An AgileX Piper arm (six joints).
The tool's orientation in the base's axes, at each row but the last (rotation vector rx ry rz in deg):
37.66, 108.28, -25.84
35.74, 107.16, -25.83
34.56, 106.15, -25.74
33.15, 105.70, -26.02
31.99, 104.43, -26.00
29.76, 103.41, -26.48
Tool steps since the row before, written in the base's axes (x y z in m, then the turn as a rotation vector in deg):
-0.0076, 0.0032, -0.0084, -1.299, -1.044, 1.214
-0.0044, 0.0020, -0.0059, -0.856, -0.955, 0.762
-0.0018, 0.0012, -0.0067, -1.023, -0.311, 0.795
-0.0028, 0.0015, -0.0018, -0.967, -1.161, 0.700
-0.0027, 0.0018, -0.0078, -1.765, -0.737, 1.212
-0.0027, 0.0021, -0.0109, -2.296, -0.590, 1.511
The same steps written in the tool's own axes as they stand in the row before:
0.0109, -0.0022, -0.0040, -0.959, -1.642, -0.797
0.0072, -0.0010, -0.0022, -0.652, -1.293, -0.358
0.0070, 0.0000, 0.0003, -0.512, -0.879, -0.861
0.0028, -0.0004, -0.0024, -0.583, -1.529, -0.307
0.0084, 0.0002, -0.0007, -0.794, -1.664, -1.315
0.0114, 0.0008, -0.0003, -0.926, -1.857, -1.897

